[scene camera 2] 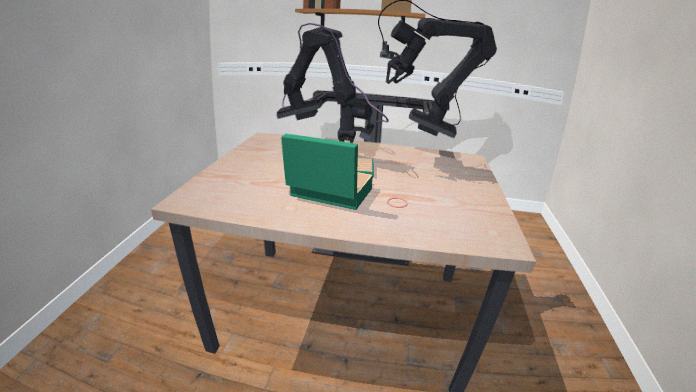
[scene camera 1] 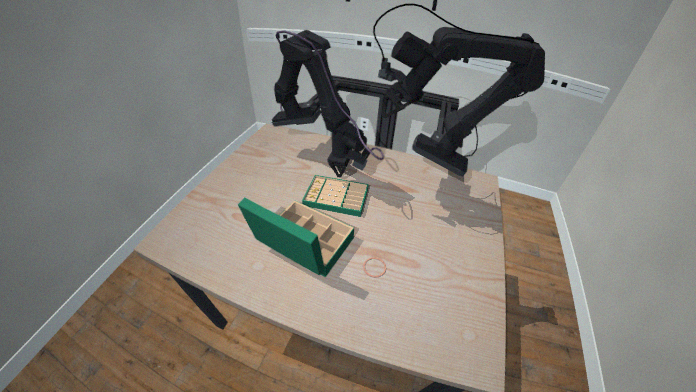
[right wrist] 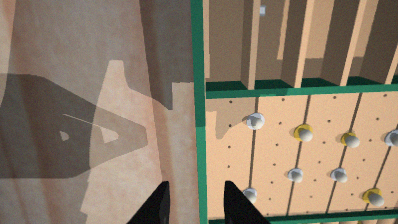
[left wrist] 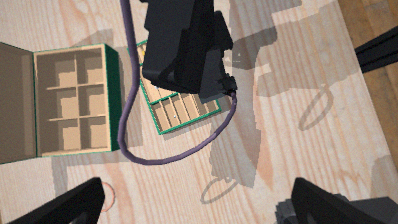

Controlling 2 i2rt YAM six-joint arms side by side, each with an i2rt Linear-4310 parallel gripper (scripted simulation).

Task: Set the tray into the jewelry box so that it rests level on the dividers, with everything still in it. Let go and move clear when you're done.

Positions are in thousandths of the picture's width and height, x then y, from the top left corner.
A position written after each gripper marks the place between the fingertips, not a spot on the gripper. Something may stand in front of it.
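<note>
The left gripper (scene camera 1: 561, 287), (scene camera 2: 562, 213), (left wrist: 496, 833) is in sight, and so is the right gripper (scene camera 1: 489, 448), (right wrist: 494, 855), (left wrist: 509, 270). As for the things, there's a green-rimmed tray (scene camera 1: 504, 511), (right wrist: 858, 408), (left wrist: 411, 467), and there's a green jewelry box (scene camera 2: 449, 422). In the right wrist view the green jewelry box is out of frame.
</note>
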